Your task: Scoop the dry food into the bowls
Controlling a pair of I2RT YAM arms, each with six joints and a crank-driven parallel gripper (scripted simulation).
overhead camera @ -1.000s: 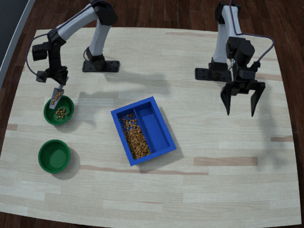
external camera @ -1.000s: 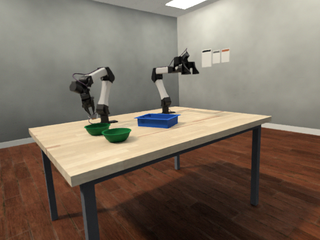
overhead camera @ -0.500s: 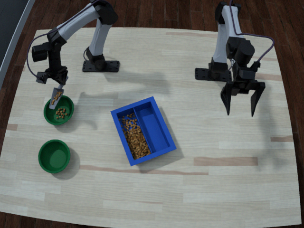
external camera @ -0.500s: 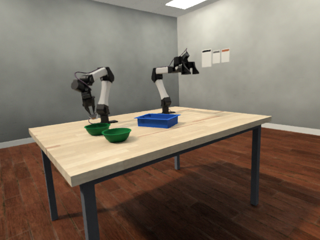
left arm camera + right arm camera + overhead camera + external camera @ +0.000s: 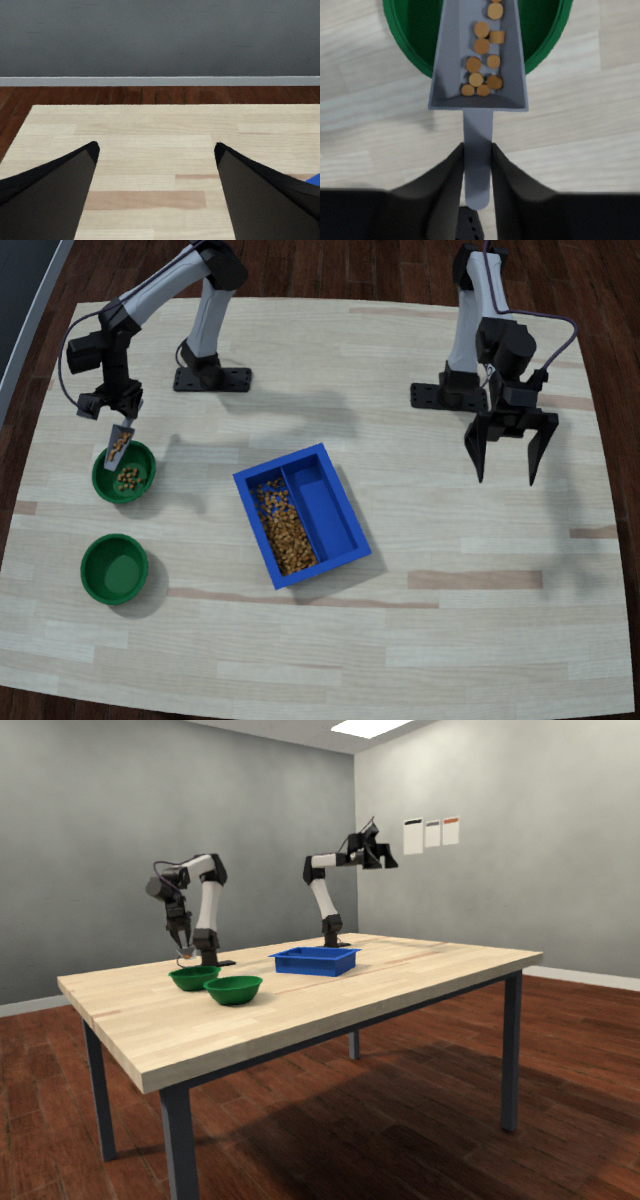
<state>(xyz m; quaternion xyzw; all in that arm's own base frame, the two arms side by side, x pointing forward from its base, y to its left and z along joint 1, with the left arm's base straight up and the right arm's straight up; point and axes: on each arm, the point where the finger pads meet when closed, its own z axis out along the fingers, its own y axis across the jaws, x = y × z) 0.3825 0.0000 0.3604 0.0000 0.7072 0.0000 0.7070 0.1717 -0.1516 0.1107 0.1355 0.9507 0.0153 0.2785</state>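
Note:
Right now the grey scoop is 40 mm ahead of my right hand, 10 mm to the right of it and 10 mm below it. The rest, counted from my right hand: blue box (180 mm ahead, 410 mm to the left, 70 mm below).

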